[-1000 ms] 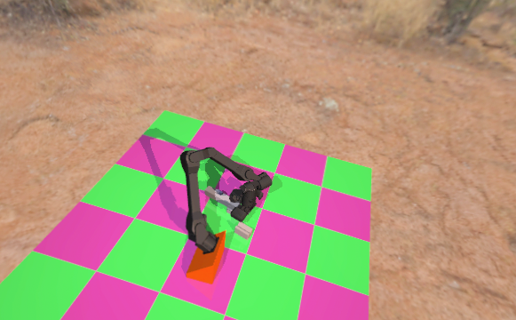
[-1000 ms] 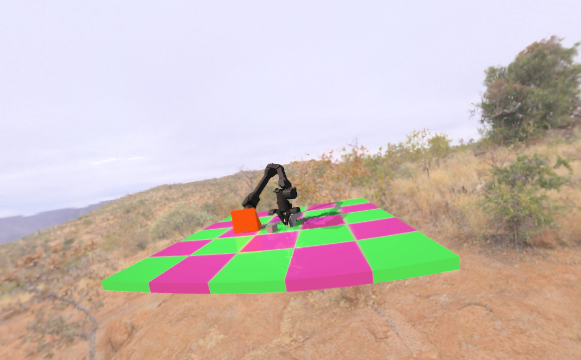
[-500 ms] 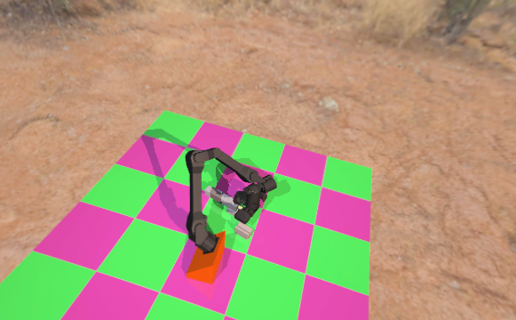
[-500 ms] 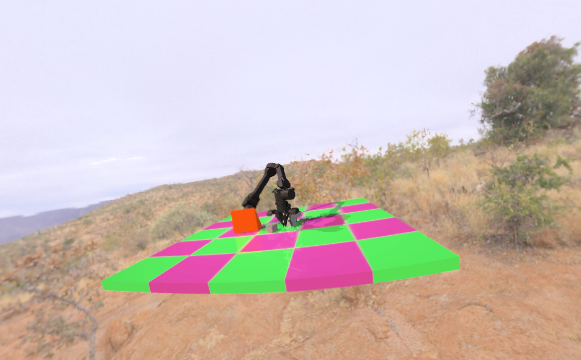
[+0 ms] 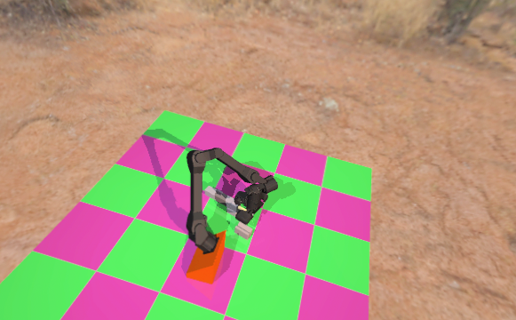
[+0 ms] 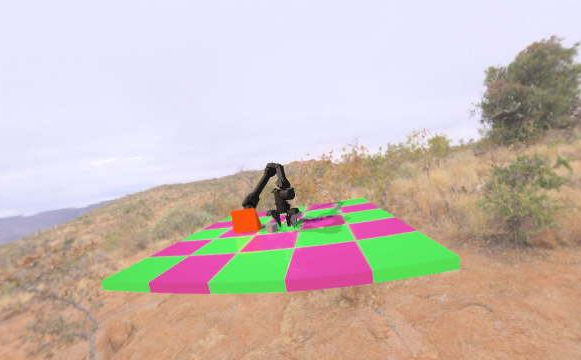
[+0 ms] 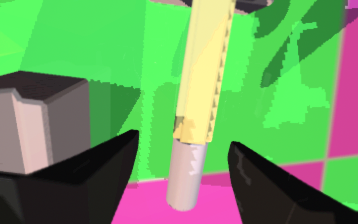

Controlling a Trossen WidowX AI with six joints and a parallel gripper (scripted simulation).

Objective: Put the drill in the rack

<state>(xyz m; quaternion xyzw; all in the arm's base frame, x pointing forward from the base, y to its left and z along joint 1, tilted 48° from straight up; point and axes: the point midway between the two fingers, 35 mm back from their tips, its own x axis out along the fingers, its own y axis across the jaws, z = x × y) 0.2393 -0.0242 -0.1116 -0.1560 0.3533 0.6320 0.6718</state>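
Now: the pale cylindrical drill 10 mm ahead of my gripper tip, 50 mm to the left of it and 30 mm above it. From my gripper tip the other things lie so: dark key 50 mm ahead, 170 mm to the left, 30 mm above; then grey housing block 40 mm ahead, 150 mm to the left, 20 mm above; then grey rack 80 mm behind, 10 mm to the left.
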